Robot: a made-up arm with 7 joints.
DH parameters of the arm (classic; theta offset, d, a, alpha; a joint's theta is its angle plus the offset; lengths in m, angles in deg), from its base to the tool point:
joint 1: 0 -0.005 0.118 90
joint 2: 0 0.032 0.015 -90
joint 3: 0 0.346 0.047 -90
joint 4: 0 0.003 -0.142 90
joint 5: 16.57 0 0.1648 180
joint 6: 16.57 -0.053 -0.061 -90
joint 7: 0 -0.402 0.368 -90
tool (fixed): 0 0.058 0 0
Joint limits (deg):
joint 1: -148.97..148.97
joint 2: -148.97..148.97
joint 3: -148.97..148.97
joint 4: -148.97..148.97
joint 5: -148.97..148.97
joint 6: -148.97..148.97
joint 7: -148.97..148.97
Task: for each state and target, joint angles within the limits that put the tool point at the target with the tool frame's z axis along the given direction. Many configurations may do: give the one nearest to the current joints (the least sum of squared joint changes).
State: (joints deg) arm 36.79 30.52 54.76 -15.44 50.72 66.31 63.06
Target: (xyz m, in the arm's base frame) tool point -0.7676 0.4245 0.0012 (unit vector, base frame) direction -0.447 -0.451 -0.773
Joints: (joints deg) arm -2.77 62.79 27.58 12.08 69.07 68.48 100.69
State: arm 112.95 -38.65 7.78 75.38 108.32 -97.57 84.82
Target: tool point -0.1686 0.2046 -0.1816 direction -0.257 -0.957 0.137
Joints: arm 119.35 -33.69 6.39 130.84 110.39 -121.75 105.03
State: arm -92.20 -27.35 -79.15 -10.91 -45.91 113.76 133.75
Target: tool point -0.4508 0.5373 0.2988 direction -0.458 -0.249 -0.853
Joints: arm -92.86 19.04 -93.18 15.59 -49.95 129.78 137.94
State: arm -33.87 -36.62 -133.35 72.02 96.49 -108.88 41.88
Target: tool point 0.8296 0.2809 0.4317 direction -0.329 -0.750 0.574
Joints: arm 22.21 -82.74 -134.51 64.81 93.61 -82.28 56.04
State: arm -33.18 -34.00 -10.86 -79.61 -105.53 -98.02 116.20
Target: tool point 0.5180 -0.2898 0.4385 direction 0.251 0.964 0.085
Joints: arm -58.56 -60.23 -24.15 -55.31 -126.74 -96.89 76.31
